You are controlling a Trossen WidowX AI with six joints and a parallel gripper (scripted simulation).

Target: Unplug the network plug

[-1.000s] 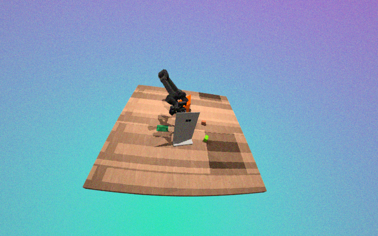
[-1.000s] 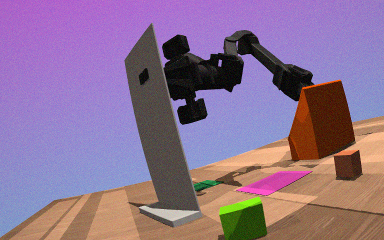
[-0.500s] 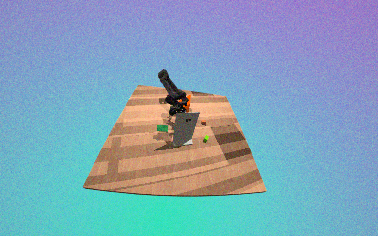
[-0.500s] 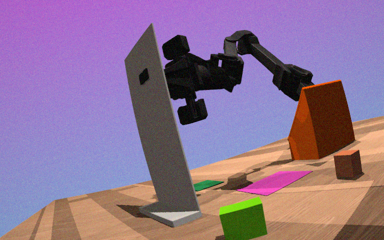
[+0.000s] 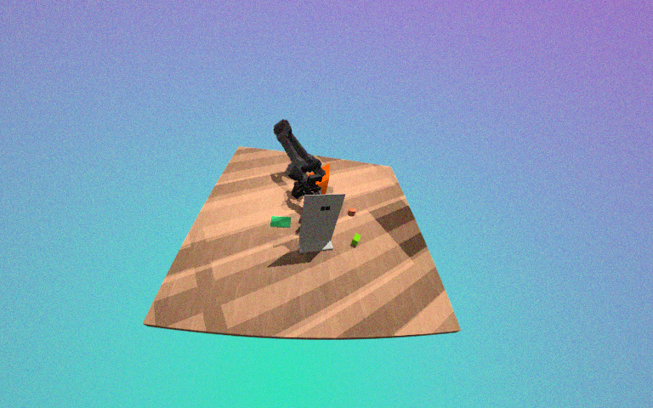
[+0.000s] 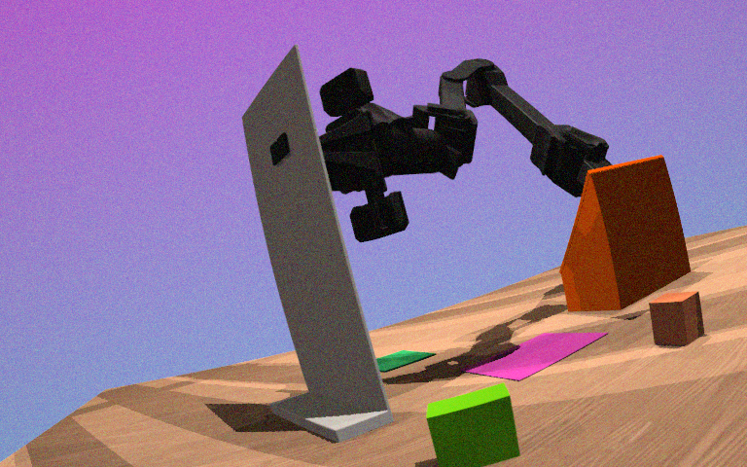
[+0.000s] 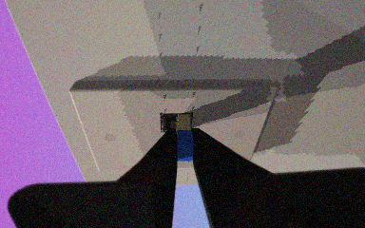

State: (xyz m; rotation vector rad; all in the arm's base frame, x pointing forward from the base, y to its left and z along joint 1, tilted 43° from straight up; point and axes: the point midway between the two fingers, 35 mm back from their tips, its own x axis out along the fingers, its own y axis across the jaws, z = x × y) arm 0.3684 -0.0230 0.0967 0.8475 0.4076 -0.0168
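Now: the magenta square 250 mm below my gripper tip, 160 mm behind it and 80 mm to the left of it. Round my gripper tip: flat green patch (250 mm below, 170 mm to the right, 120 mm behind); then grey panel (100 mm below, 30 mm ahead, 10 mm to the left); then network plug (right at my gripper tip).
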